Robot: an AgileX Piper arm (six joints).
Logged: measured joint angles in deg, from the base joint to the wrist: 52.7, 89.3, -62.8, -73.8, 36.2, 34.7; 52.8, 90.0, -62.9, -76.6, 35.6, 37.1; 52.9, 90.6, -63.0, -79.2, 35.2, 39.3; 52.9, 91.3, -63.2, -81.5, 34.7, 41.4; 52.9, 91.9, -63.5, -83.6, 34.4, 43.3; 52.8, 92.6, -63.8, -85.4, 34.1, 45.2; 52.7, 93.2, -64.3, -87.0, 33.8, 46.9; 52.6, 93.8, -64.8, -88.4, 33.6, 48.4; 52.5, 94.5, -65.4, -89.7, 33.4, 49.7; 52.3, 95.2, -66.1, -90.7, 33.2, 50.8; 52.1, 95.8, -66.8, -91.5, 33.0, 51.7; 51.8, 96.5, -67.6, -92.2, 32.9, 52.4; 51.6, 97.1, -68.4, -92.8, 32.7, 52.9; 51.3, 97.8, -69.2, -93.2, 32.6, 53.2; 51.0, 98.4, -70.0, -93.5, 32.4, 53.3; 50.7, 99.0, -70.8, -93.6, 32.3, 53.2; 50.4, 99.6, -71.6, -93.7, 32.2, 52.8; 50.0, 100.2, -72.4, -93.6, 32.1, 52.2
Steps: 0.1, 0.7, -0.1, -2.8, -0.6, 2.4; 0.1, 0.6, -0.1, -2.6, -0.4, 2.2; 0.0, 0.7, -0.2, -2.3, -0.5, 2.1; 0.0, 0.6, -0.3, -2.1, -0.3, 1.9; -0.1, 0.7, -0.3, -1.8, -0.3, 1.9; -0.1, 0.6, -0.5, -1.6, -0.3, 1.7; -0.1, 0.6, -0.5, -1.4, -0.2, 1.5; -0.1, 0.7, -0.6, -1.3, -0.2, 1.3; -0.2, 0.7, -0.7, -1.0, -0.2, 1.1; -0.2, 0.6, -0.7, -0.8, -0.2, 0.9; -0.3, 0.7, -0.8, -0.7, -0.1, 0.7; -0.2, 0.6, -0.8, -0.6, -0.2, 0.5; -0.3, 0.7, -0.8, -0.4, -0.1, 0.3; -0.3, 0.6, -0.8, -0.3, -0.2, 0.1; -0.3, 0.6, -0.8, -0.1, -0.1, -0.1; -0.3, 0.6, -0.8, -0.1, -0.1, -0.4; -0.4, 0.6, -0.8, 0.1, -0.1, -0.6
